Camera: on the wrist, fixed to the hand. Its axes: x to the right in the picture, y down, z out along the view.
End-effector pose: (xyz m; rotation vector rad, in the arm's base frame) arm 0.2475 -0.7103 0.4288 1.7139 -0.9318 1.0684
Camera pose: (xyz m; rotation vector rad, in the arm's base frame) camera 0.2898 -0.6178 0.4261 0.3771 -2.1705 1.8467
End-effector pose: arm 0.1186 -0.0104 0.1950 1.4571 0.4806 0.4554
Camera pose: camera 0.0759 0.0464 0.1221 1.2789 -0.6400 1.8149
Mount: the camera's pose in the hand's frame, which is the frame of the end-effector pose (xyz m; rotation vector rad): -0.0006 -0.0690 -0.0748 -0.2614 0.2281 1.5408
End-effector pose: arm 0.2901 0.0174 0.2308 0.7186 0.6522 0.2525
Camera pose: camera 0.2422 0.0061 0.1417 0.8161 0.1358 1.8165
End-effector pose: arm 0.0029 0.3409 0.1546 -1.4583 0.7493 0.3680
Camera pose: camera 0.0297 0.2607 0.2112 -0.8731 1.9932 1.4997
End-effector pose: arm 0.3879 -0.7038 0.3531 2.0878 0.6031 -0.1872
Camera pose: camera 0.3465 -0.6113 0.3438 1.7809 -0.8870 0.9442
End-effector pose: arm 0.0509 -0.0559 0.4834 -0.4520 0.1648 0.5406
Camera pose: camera 0.0844 -0.1429 0.4426 -0.5880 0.6821 2.0380
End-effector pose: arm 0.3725 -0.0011 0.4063 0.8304 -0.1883 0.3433
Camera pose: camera 0.3997 0.0117 0.3091 0.2271 -0.6310 1.8009
